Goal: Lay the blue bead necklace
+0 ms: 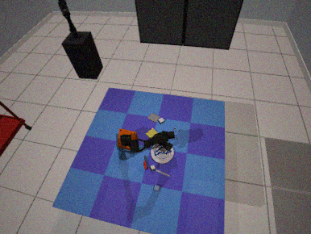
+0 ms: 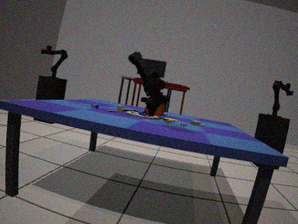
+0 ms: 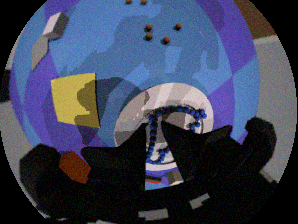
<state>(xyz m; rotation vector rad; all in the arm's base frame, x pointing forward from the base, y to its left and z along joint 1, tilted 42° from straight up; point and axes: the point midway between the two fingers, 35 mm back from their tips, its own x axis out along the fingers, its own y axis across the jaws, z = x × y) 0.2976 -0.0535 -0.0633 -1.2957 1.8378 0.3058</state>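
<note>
Right now the round white bead board is 10 mm ahead of my gripper tip, 50 mm to the right of it and 10 mm below it. From my gripper tip the other things lie so: red-handled tool (120 mm behind, 170 mm to the right, 10 mm below); yellow card (100 mm behind, 110 mm to the left, 10 mm below); thin pale stick (40 mm ahead, 230 mm to the right, 10 mm below).
</note>
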